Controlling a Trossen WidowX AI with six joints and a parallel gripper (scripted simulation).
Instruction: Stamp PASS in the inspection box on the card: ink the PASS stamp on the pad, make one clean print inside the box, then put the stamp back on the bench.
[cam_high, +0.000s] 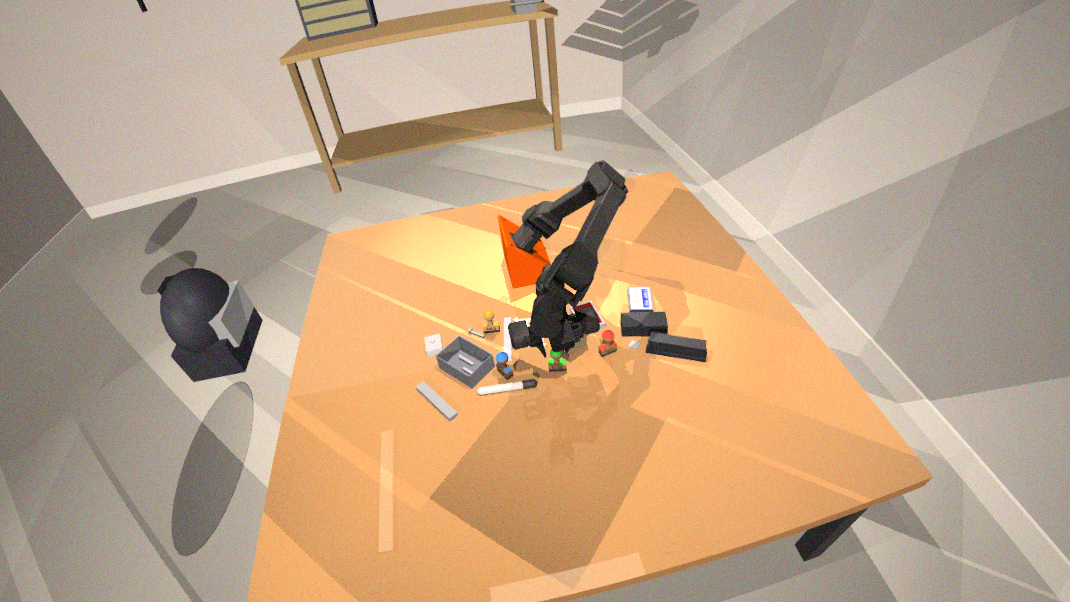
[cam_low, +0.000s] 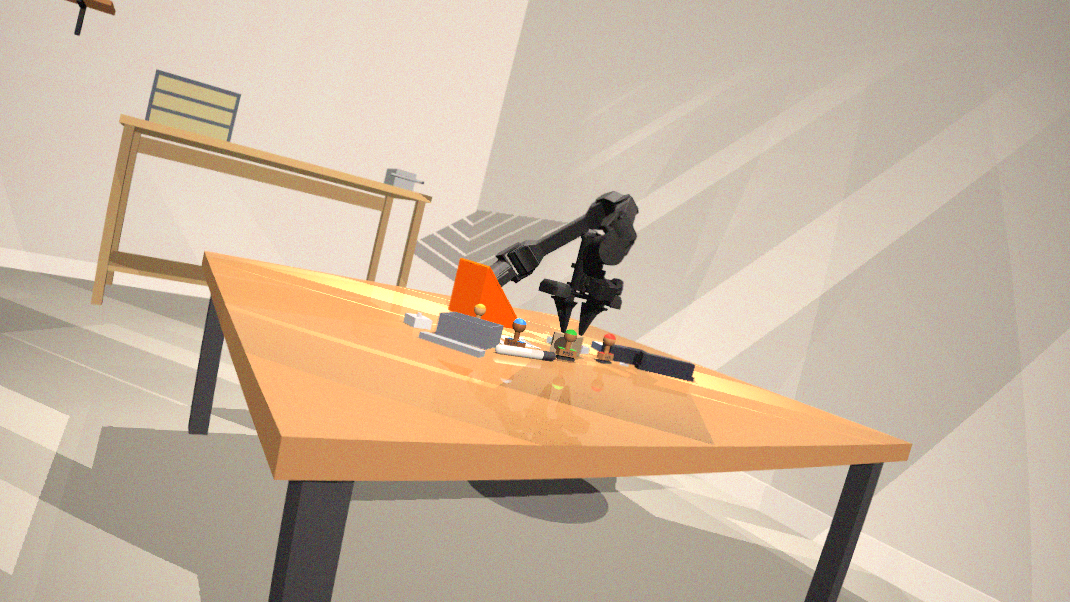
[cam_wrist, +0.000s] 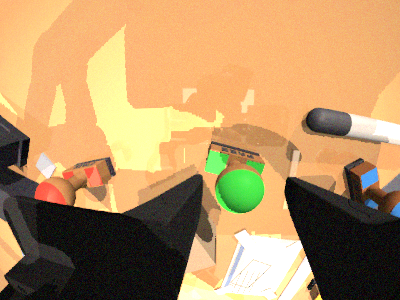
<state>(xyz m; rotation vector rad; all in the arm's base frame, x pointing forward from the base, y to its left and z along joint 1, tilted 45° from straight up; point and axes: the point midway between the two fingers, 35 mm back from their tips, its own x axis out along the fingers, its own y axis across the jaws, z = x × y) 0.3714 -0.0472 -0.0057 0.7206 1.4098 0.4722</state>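
Right now the green-knobbed stamp is 40 mm below my gripper tip. Round my gripper tip: tan block (60 mm to the left, 60 mm behind, 30 mm below); then blue-knobbed stamp (110 mm to the right, 40 mm below, 40 mm behind); then marker (100 mm to the right, 50 mm below, 10 mm ahead).
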